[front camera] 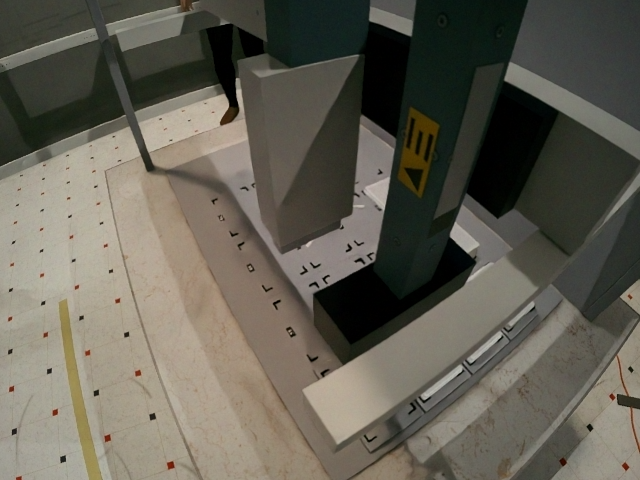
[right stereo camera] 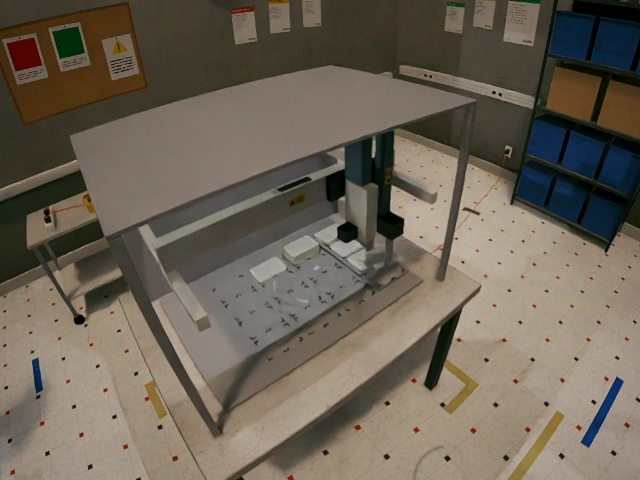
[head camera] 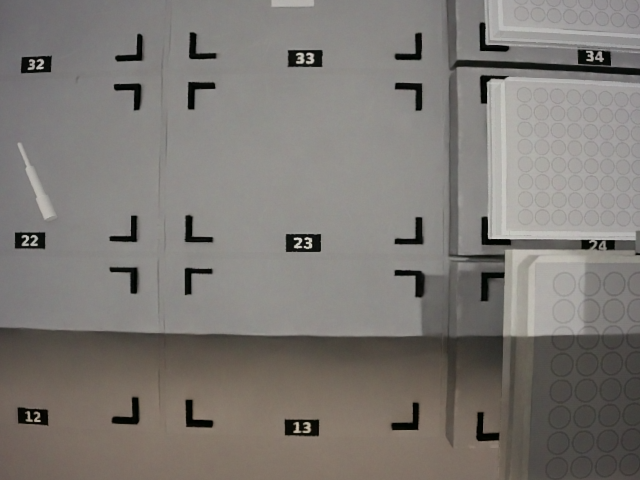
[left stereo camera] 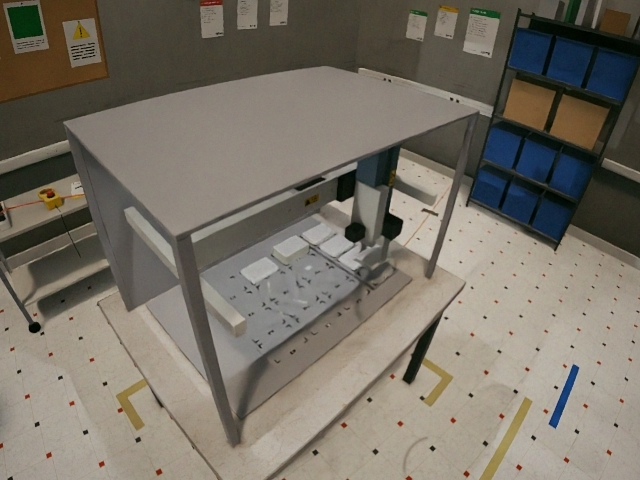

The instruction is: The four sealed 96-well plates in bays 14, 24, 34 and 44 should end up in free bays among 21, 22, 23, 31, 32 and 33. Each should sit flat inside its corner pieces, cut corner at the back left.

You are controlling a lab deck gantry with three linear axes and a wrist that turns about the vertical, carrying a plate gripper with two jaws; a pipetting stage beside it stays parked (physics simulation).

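Places are measured from the robot's base along level axes (x ahead, y left, z up), in millimetres.
Pixels of known places: gripper, fingertip midpoint: (right stereo camera: 378, 256) (left stereo camera: 372, 256); robot's base at its link origin: (front camera: 213, 201) (right stereo camera: 269, 359) (left stereo camera: 277, 362).
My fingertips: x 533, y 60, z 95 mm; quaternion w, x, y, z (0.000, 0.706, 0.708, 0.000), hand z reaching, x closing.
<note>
Ahead of a thing's pixels: the offset from my fingertips to its top centre. "*": to the spot under its first point.
My gripper (left stereo camera: 381, 258) is shut on a sealed white 96-well plate {* dx -42, dy +5, dz +7 mm} (head camera: 584, 361). In the head view the held plate looks larger than the seated ones and hangs over bay 14, whose left corner pieces show beside it. A jaw edge barely shows at the right border; the front view hides the jaws behind a beam. Sealed plates sit in bay 24 {* dx +84, dy +84, dz -66 mm} (front camera: 442, 383) (head camera: 573, 160), bay 34 {* dx +83, dy +188, dz -66 mm} (front camera: 484, 348) (head camera: 573, 12) and bay 44 {* dx +83, dy +293, dz -66 mm} (front camera: 519, 316) (left stereo camera: 317, 234). Bay 23 {* dx -141, dy +44, dz -95 mm} (head camera: 302, 242) holds no plate. Cut corners cannot be made out.
A white tube {dx -300, dy +79, dz -87 mm} (head camera: 37, 180) lies in bay 22. A small white block {dx -149, dy +191, dz -94 mm} (head camera: 292, 2) (left stereo camera: 308, 268) lies in bay 33. Another thin white piece {* dx -305, dy +83, dz -92 mm} (left stereo camera: 298, 301) (right stereo camera: 301, 300) lies on the deck. A white plate {dx -305, dy +304, dz -81 mm} (left stereo camera: 259, 270) and a taller cream box {dx -141, dy +304, dz -53 mm} (left stereo camera: 291, 250) stand at the back. The pipetting stage (front camera: 310, 149) hangs alongside.
</note>
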